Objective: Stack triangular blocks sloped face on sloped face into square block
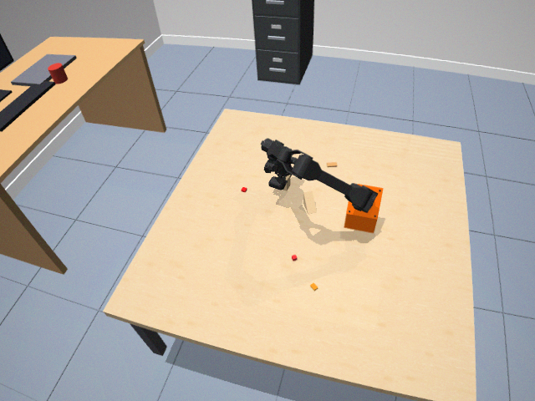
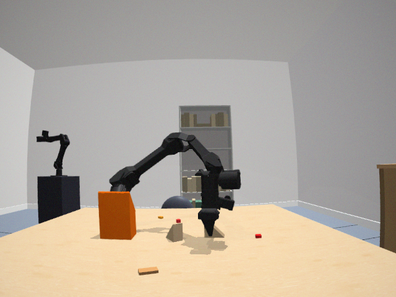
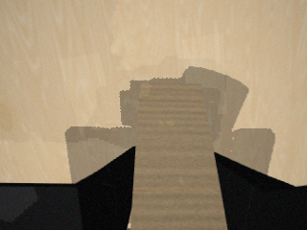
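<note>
The triangular block lies 1 cm above my gripper tip. From my gripper tip the other things lie so: brown piece: 15 cm behind, 24 cm to the right, 3 cm below; then orange piece: 28 cm behind, 41 cm to the left, 3 cm below.
</note>
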